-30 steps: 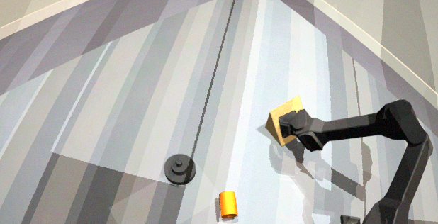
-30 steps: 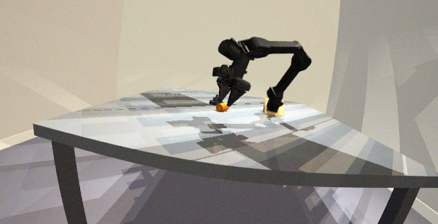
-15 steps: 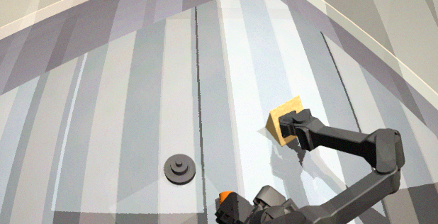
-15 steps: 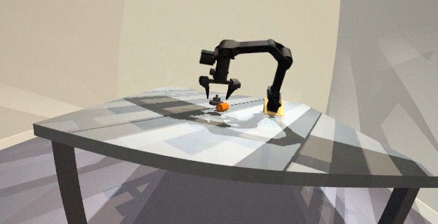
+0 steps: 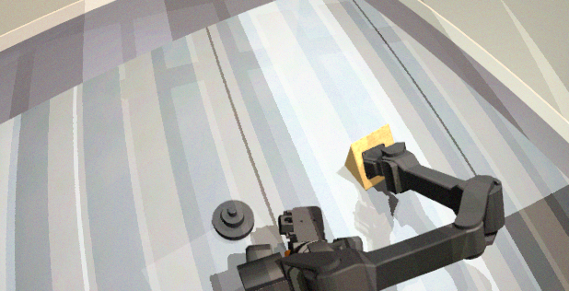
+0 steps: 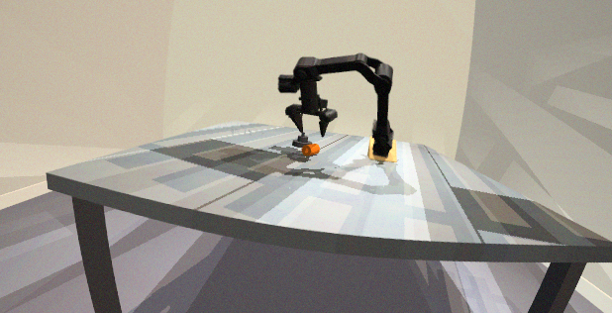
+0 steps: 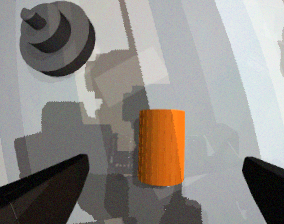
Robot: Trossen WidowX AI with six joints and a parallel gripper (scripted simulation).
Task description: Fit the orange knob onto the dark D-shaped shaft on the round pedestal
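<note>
Now: the orange knob 6 cm below my gripper tip. Round my gripper tip: pedestal 15 cm to the right, 6 cm ahead, 5 cm below.
</note>
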